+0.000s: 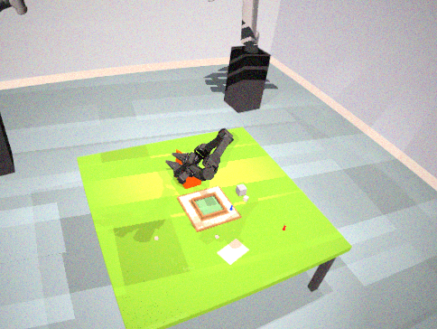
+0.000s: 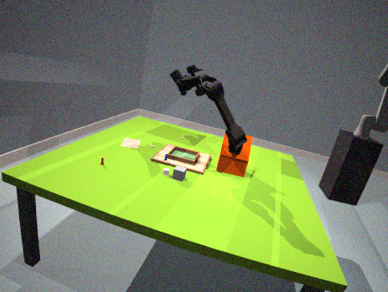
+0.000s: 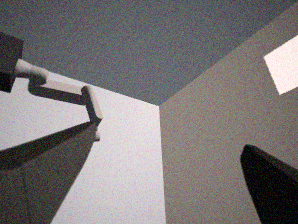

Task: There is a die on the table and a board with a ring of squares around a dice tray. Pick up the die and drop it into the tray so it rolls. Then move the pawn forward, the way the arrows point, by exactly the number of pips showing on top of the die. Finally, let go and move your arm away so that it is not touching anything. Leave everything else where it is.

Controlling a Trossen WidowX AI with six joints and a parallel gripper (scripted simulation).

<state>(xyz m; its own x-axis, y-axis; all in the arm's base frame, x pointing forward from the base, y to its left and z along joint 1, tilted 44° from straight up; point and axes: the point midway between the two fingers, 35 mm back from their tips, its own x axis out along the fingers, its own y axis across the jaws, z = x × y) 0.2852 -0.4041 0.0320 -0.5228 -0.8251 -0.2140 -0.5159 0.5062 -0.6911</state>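
The white die is 40 mm ahead of my gripper tip, 510 mm to the left of it and 450 mm below it. Round my gripper tip: green dice tray (270 mm to the left, 450 mm below); then blue pawn (80 mm ahead, 380 mm to the left, 430 mm below); then white sheet (330 mm ahead, 230 mm to the left, 460 mm below).
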